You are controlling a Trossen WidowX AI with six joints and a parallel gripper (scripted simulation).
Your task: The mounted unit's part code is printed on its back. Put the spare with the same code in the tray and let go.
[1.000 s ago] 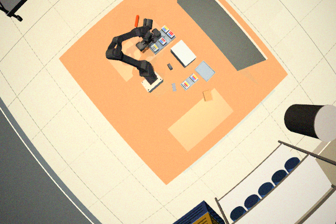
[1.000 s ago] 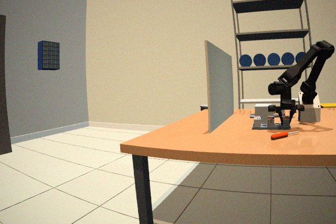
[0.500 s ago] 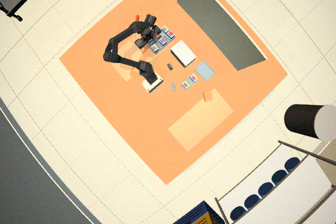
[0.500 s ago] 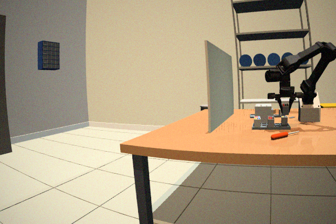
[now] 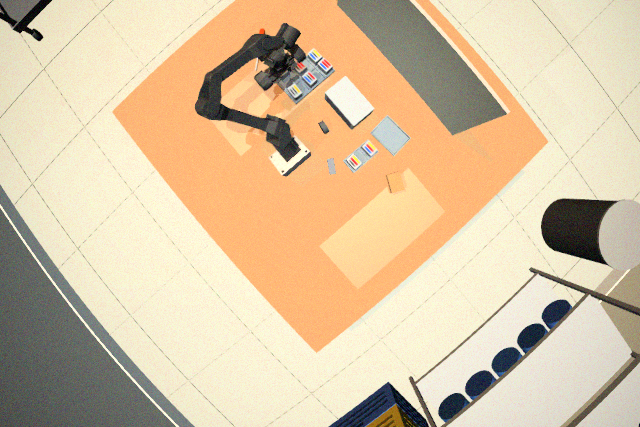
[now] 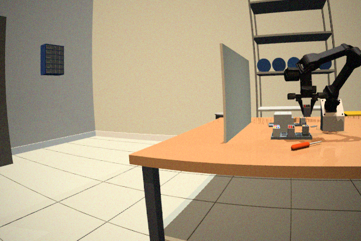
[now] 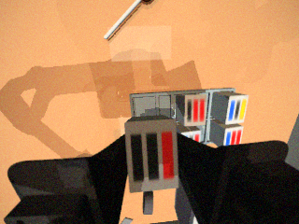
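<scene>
The flat grey tray is 17 cm ahead of my gripper tip, 42 cm to the right of it and 11 cm below it. From my gripper tip the other things lie so: tall grey panel 37 cm ahead, 23 cm to the right, 11 cm above; then dark cylinder 1 cm behind, 23 cm to the right, 9 cm below; then mounted unit 12 cm ahead, 22 cm to the right, 6 cm below.
</scene>
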